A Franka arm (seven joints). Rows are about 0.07 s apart.
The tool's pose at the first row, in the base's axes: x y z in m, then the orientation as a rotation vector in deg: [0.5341, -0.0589, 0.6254, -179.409, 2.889, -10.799]
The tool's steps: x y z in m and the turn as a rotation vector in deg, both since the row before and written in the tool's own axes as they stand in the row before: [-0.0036, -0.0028, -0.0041, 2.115, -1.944, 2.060]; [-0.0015, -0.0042, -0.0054, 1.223, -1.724, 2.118]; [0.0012, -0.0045, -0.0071, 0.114, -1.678, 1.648]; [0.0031, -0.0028, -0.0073, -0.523, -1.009, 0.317]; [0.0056, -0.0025, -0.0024, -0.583, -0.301, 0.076]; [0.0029, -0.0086, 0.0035, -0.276, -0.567, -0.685]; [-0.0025, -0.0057, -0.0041, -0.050, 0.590, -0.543]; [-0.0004, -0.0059, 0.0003, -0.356, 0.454, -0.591]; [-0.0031, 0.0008, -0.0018, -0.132, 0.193, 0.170]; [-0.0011, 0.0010, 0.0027, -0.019, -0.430, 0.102]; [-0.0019, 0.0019, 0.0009, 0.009, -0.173, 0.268]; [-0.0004, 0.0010, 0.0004, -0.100, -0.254, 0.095]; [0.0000, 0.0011, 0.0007, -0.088, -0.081, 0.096]
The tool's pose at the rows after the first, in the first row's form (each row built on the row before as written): [0.5301, -0.0560, 0.6291, -177.228, 5.834, -7.701]; [0.5284, -0.0519, 0.6345, -175.826, 8.901, -4.986]; [0.5296, -0.0480, 0.6420, -175.497, 11.320, -2.330]; [0.5328, -0.0461, 0.6496, -175.934, 11.788, -0.717]; [0.5387, -0.0445, 0.6522, -176.488, 11.929, -0.192]; [0.5427, -0.0362, 0.6492, -176.794, 10.864, 0.682]; [0.5409, -0.0305, 0.6536, -176.927, 10.053, -0.245]; [0.5412, -0.0246, 0.6536, -177.355, 9.177, -0.939]; [0.5380, -0.0251, 0.6553, -177.480, 9.455, -1.223]; [0.5368, -0.0259, 0.6525, -177.471, 9.600, -0.552]; [0.5347, -0.0275, 0.6515, -177.430, 10.009, -0.277]; [0.5342, -0.0284, 0.6511, -177.508, 10.153, 0.128]; [0.5341, -0.0295, 0.6504, -177.583, 10.304, 0.264]
